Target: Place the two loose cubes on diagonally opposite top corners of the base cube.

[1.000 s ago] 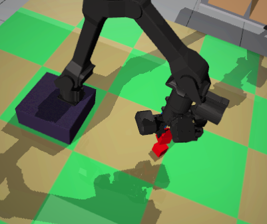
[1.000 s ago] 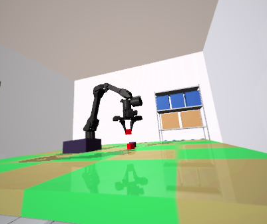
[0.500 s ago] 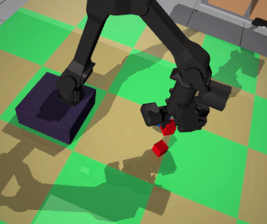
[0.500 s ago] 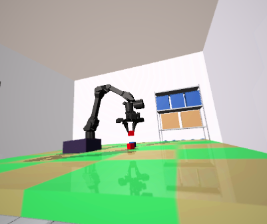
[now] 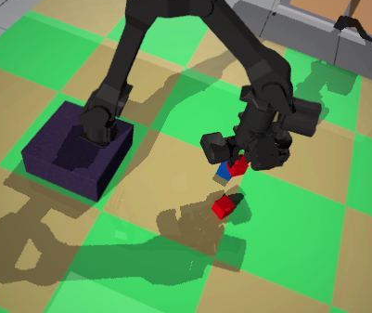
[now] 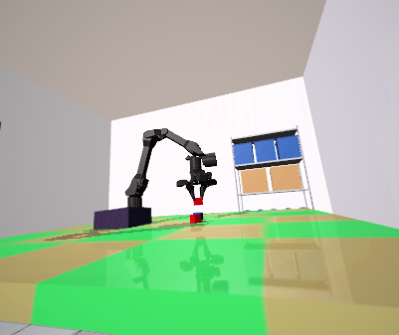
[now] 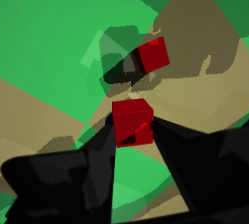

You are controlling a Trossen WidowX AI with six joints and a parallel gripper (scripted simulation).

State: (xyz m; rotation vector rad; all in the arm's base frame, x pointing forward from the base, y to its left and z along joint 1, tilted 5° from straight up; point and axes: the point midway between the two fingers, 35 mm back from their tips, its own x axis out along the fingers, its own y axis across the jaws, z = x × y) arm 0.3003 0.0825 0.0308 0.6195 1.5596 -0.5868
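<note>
Right now my gripper tip is 70 mm above the blue base cube, 30 mm to the right of it and 20 mm past it.
</note>
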